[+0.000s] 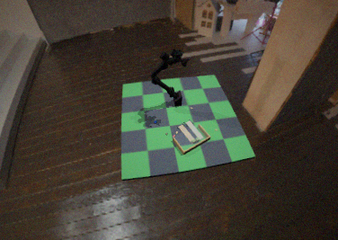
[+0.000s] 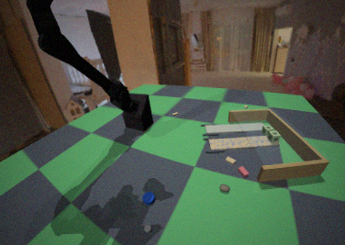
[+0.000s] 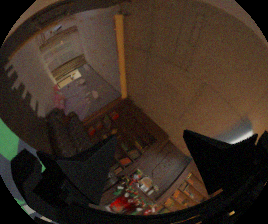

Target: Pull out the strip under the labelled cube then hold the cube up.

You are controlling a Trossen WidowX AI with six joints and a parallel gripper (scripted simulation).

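My gripper tip is now 750 mm above the red block, 270 mm short of it and 130 mm to the left of it. The rest, counted from my gripper tip: brown pebble 750 mm below, 230 mm ahead, 200 mm to the right; grey disc 750 mm below, 360 mm to the right, 110 mm ahead; blue disc 750 mm below, 300 mm to the right, 70 mm ahead.
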